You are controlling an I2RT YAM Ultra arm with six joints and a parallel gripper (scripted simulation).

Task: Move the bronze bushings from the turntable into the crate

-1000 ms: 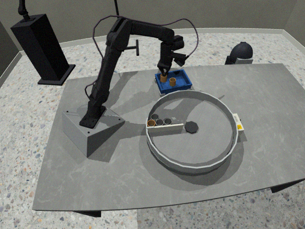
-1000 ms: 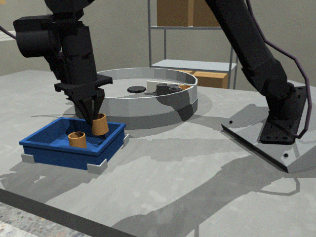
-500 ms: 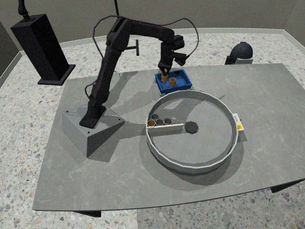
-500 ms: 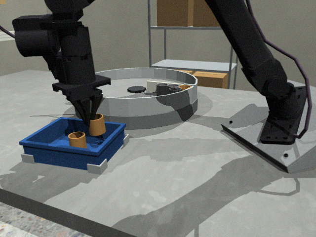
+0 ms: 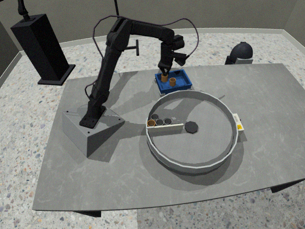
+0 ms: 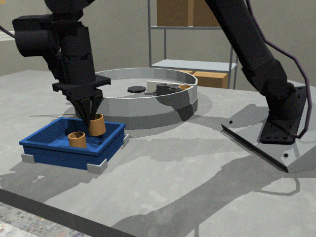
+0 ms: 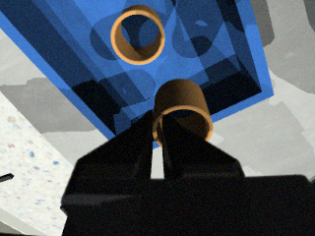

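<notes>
My hand is 6 cm above the blue crate, 5 cm short of it and 1 cm to the right of it. From my hand the other things lie so: turntable (33 cm to the right, 16 cm ahead, 3 cm below).
</notes>
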